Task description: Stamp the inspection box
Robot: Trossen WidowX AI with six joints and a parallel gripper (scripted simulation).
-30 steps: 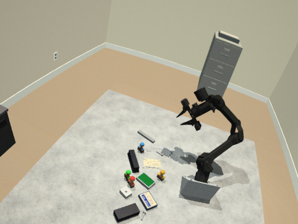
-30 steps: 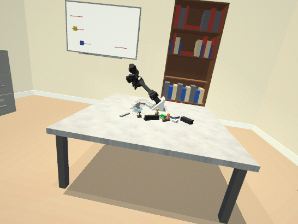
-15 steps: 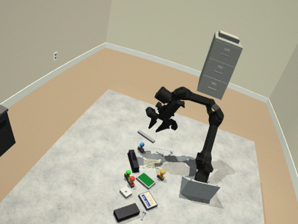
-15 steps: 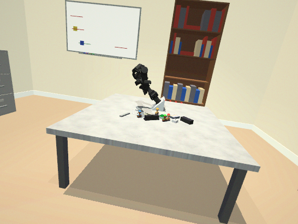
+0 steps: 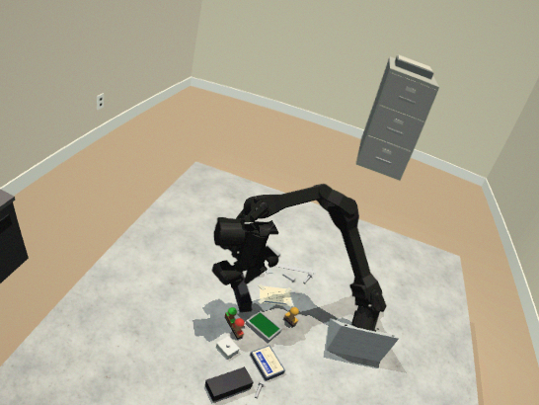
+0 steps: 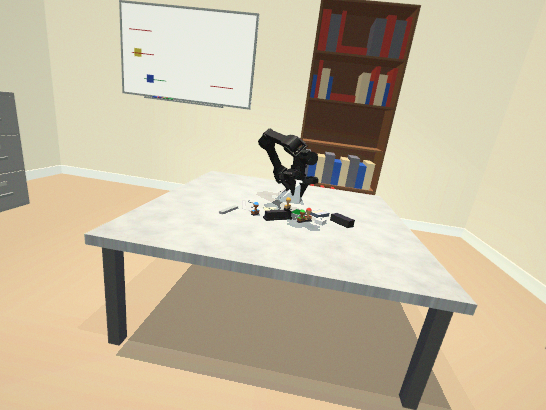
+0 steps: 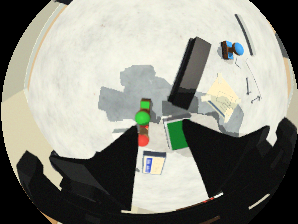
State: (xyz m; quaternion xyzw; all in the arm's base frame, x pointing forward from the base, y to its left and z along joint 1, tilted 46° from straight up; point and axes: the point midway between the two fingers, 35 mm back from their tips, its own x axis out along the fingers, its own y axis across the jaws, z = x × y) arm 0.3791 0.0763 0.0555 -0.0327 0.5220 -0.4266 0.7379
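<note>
Right now the green-knob stamp is 4 cm to the left of my gripper tip and 10 cm below it. Also, from my gripper tip: long black block 8 cm to the right, 11 cm below; green ink pad 10 cm behind, 2 cm to the left, 12 cm below; red-knob stamp 3 cm behind, 7 cm to the left, 10 cm below.
</note>
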